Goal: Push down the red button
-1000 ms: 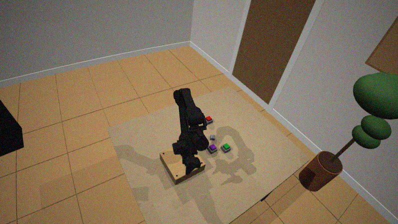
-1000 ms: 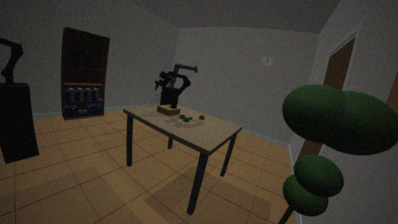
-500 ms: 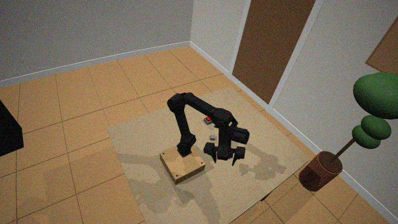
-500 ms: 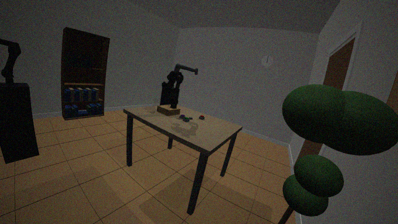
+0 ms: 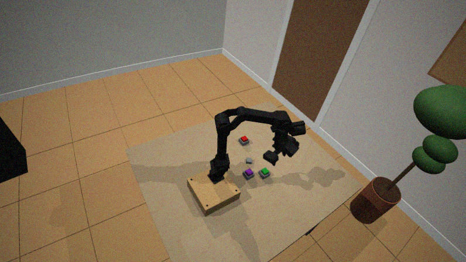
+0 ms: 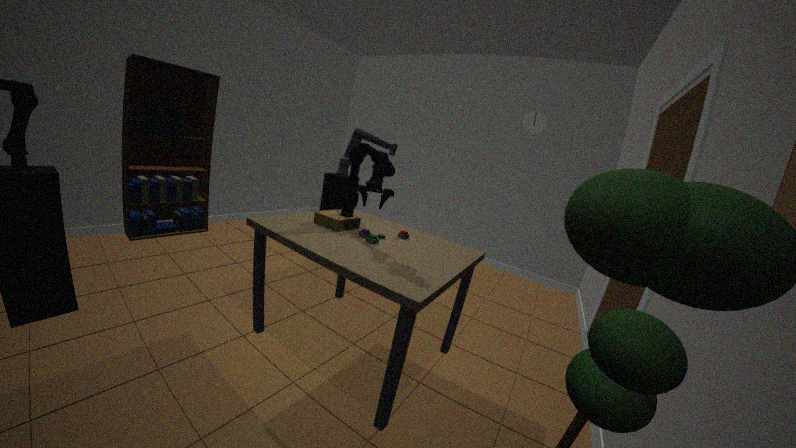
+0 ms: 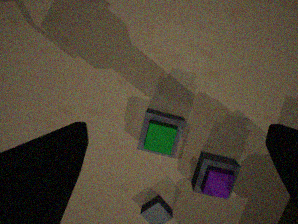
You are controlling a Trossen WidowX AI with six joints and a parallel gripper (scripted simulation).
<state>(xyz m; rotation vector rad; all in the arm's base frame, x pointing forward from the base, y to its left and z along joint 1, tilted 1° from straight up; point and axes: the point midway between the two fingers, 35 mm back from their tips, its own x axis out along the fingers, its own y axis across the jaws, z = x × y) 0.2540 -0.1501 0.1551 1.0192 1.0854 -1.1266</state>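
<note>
The red button lies 31 cm to the left of my gripper tip, 16 cm below it and 6 cm ahead of it. The rest, counted from my gripper tip: purple button 16 cm below, 10 cm to the left, 7 cm behind; then green button 16 cm below, 6 cm to the left; then small grey block 18 cm below, 17 cm to the left, 1 cm behind.
</note>
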